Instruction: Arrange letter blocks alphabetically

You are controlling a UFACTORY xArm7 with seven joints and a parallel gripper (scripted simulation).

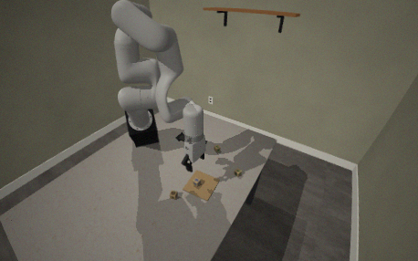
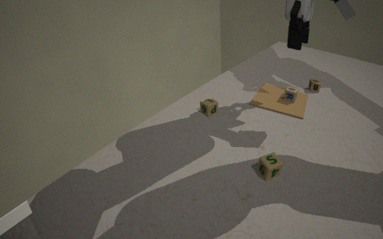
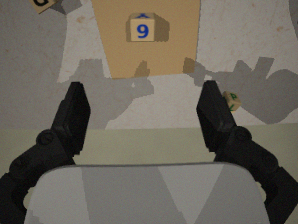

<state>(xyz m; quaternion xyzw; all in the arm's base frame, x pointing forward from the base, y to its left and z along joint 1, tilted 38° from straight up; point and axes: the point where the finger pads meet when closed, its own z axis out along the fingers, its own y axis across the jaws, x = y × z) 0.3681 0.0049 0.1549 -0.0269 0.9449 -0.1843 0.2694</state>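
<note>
The tan mat lies 160 mm below my hand, 20 mm ahead of it and 10 mm to the left of it. The rest, counted from my hand: wooden block: 270 mm to the left, 150 mm below, 30 mm behind.
</note>
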